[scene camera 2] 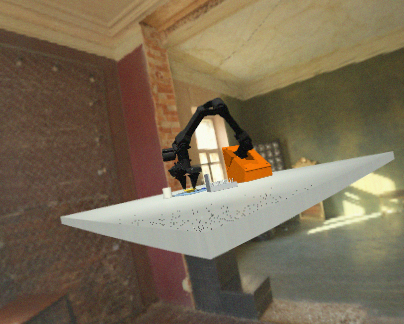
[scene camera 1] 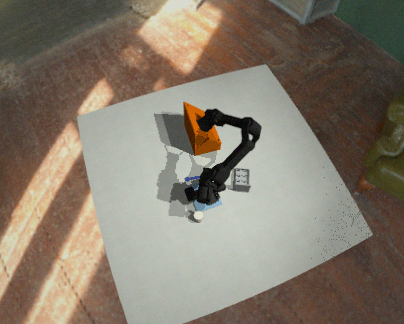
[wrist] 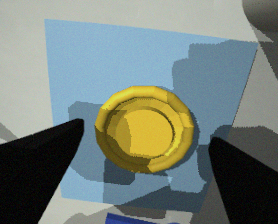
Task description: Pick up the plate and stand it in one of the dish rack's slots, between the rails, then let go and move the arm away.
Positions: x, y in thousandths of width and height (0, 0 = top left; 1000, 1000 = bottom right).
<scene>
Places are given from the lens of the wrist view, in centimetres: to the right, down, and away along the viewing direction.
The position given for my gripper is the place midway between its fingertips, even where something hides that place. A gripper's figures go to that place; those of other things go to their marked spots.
my gripper (wrist: 531, 600): 0, 1, 11
yellow plate (wrist: 531, 578): 0, 1, 11
</scene>
